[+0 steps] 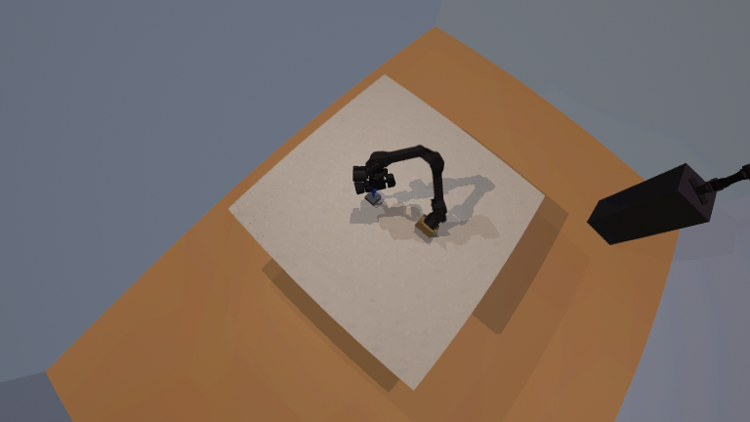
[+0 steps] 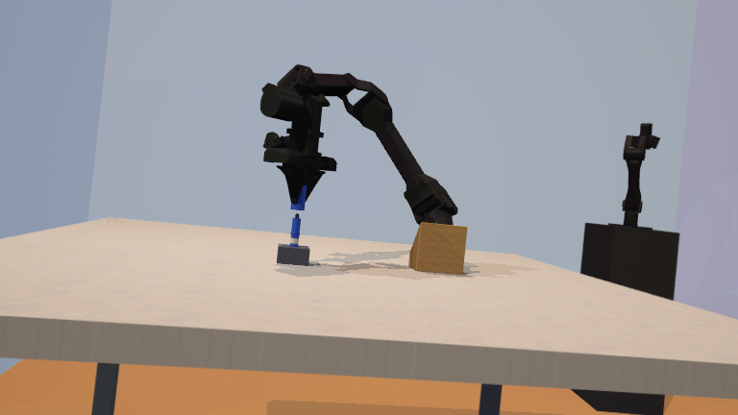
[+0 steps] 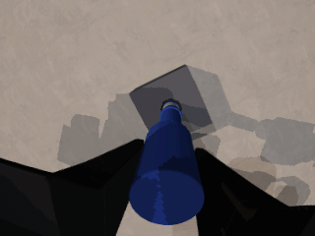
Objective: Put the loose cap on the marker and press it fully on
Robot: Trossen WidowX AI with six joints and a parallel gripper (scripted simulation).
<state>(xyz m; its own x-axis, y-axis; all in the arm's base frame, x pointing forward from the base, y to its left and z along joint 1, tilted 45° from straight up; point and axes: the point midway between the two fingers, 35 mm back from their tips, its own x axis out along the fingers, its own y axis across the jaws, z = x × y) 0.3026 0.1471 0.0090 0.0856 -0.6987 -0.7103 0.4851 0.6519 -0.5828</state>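
My gripper tip is 100 mm above the dark grey holder block. From my gripper tip the other things lie so: blue cap 10 mm above.
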